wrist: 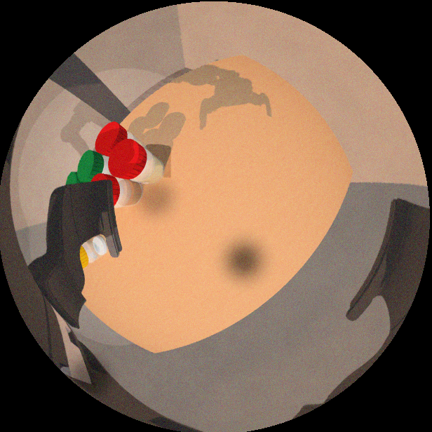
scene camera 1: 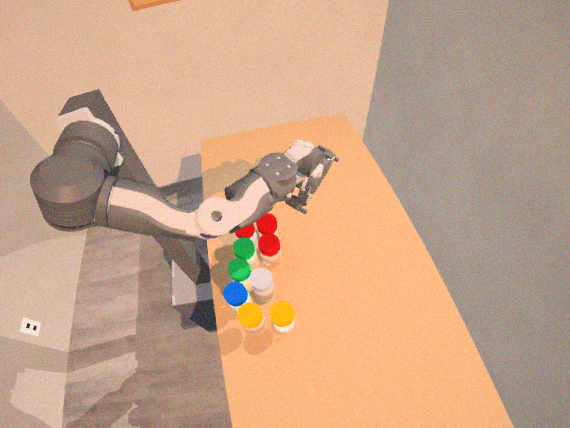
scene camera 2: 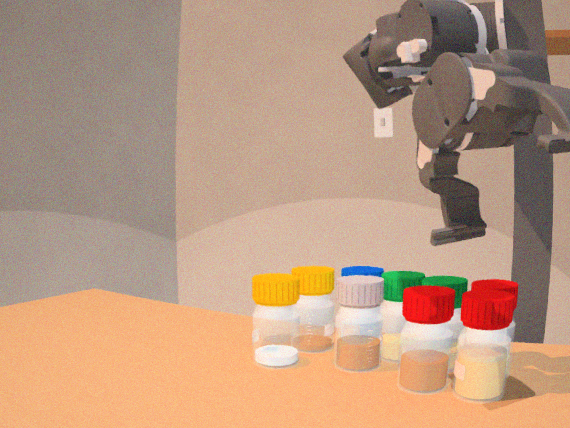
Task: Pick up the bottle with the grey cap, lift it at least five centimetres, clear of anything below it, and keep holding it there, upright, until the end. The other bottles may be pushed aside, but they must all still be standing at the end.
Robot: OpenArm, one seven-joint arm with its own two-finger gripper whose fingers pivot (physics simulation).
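Observation:
The bottle with the grey cap [scene camera 1: 261, 280] [scene camera 2: 359, 300] stands upright on the table [scene camera 1: 360, 300] [scene camera 2: 125, 360] [wrist: 225, 175], with brown contents. It does not show in the wrist view, where a finger covers part of the group. Behind it, toward the robot-side edge, stand a green-capped bottle [scene camera 1: 239, 270] [scene camera 2: 402, 286] and the blue-capped bottle [scene camera 1: 235, 294] [scene camera 2: 362, 271]. My gripper [scene camera 1: 319, 184] [scene camera 2: 506, 191] [wrist: 212, 243] is open and empty, its fingers wide apart. It hangs above the table, higher than the caps, beyond the red-capped end of the group and away from the grey cap.
Two yellow-capped bottles [scene camera 1: 283, 314] [scene camera 2: 276, 290] stand at one end of the group. A second green-capped bottle [scene camera 1: 243, 248] [scene camera 2: 445, 291] and three red-capped bottles [scene camera 1: 269, 245] [scene camera 2: 428, 305] [wrist: 127, 159] stand toward the gripper. All visible bottles are upright.

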